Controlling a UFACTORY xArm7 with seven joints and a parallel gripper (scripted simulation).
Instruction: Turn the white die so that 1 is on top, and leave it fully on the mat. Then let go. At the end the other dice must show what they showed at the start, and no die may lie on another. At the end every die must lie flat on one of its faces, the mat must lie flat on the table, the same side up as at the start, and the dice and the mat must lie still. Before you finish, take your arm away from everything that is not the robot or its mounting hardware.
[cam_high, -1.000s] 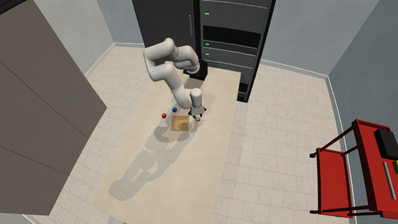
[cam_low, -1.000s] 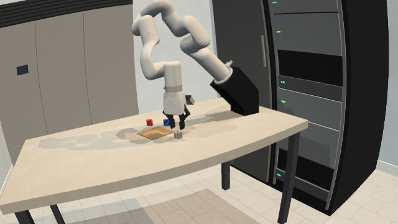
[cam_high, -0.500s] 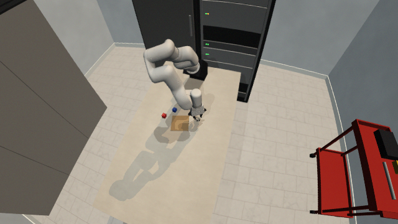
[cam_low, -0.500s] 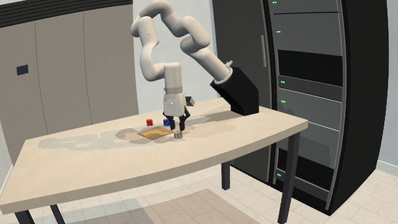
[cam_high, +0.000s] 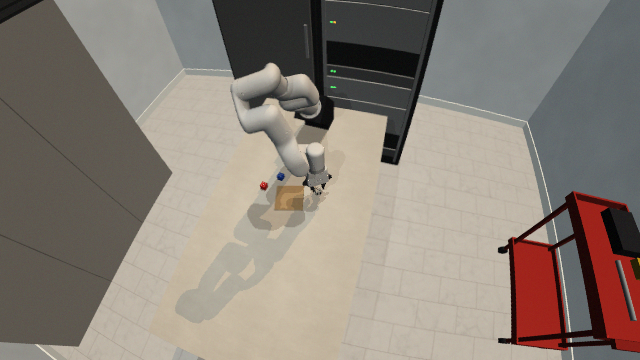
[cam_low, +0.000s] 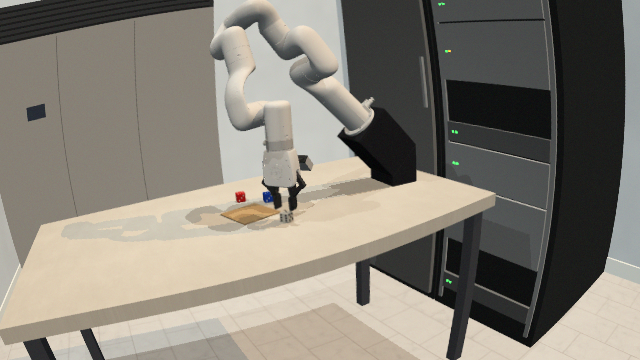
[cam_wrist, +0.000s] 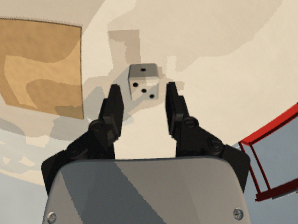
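The white die is 4 cm below my hand. The rest, counted from my hand: red die (27 cm to the right, 9 cm ahead, 4 cm below); then blue die (21 cm to the right, 4 cm below); then brown mat (12 cm to the right, 9 cm ahead, 5 cm below).
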